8 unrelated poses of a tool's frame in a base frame.
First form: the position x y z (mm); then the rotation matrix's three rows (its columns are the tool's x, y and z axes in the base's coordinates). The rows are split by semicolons.
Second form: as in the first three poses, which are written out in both.
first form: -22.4, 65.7, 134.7; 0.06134, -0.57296, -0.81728; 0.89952, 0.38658, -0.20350; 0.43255, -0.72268, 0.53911
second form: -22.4, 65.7, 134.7, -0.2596, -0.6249, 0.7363, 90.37
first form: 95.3, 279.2, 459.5; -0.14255, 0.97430, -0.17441; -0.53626, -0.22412, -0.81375; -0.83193, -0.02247, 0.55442
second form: 95.3, 279.2, 459.5, 0.4330, 0.3598, -0.8265, 113.96
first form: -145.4, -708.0, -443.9; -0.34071, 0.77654, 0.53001; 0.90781, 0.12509, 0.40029; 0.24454, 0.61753, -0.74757
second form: -145.4, -708.0, -443.9, 0.5687, 0.7473, 0.3437, 168.99
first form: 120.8, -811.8, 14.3; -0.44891, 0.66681, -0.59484; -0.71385, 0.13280, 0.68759; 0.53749, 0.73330, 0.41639
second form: 120.8, -811.8, 14.3, 0.0256, -0.6339, -0.7730, 116.73
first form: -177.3, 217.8, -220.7; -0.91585, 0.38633, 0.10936; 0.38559, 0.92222, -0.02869; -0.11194, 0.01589, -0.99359
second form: -177.3, 217.8, -220.7, 0.1975, 0.9803, -0.0033, 173.52
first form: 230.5, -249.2, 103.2; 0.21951, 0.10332, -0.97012; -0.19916, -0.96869, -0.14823; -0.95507, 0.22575, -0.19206
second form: 230.5, -249.2, 103.2, 0.7771, -0.0313, -0.6286, 166.08
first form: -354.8, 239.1, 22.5; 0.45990, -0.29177, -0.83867; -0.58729, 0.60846, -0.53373; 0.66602, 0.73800, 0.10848
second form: -354.8, 239.1, 22.5, 0.6384, -0.7553, -0.1483, 84.93
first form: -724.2, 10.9, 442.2; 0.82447, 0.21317, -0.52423; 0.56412, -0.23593, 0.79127; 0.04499, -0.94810, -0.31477
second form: -724.2, 10.9, 442.2, -0.9334, -0.3055, 0.1883, 111.29
